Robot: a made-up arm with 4 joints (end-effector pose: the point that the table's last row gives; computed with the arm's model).
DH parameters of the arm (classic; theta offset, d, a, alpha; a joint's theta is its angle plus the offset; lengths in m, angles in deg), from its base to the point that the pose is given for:
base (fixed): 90 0.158 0 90
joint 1: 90 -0.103 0.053 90
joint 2: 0 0.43 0.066 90
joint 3: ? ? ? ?
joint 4: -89.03 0 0.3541 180
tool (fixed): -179.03 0.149 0 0
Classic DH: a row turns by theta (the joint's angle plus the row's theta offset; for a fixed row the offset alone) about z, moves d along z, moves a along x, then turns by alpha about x.
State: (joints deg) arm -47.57 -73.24 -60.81 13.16
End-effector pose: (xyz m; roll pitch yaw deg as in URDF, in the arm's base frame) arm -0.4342 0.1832 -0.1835 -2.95 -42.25 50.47
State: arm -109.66 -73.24 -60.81 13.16
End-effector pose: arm -0.4342 -0.2160 -0.1638 -37.89 10.94 61.33
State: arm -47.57 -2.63 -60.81 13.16
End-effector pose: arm -0.3527 0.4869 0.0940 13.27 1.25 -10.87
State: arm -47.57 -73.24 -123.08 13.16
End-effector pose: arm -0.2815 0.0444 -0.0999 53.73 -30.02 57.64
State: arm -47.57 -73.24 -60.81 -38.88
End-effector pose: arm -0.1616 0.0720 -0.0844 -36.82 -22.55 108.97
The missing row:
joint 3: 90 -0.106 0.069 -90
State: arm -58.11 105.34 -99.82 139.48
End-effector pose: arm 0.1157 -0.2166 -0.2511 -21.35 -22.50 116.78
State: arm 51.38 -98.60 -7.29 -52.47
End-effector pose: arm -0.2712 0.1966 0.2629 -172.71 -78.86 170.43
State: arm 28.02 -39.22 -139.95 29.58
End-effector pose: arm -0.3280 0.1201 0.2379 157.30 -26.47 12.31
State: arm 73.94 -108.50 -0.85 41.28
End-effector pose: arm -0.2617 0.3616 0.8186 96.51 25.84 -104.75
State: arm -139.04 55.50 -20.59 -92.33
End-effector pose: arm 0.0485 -0.0717 0.0715 -106.04 52.07 -64.30
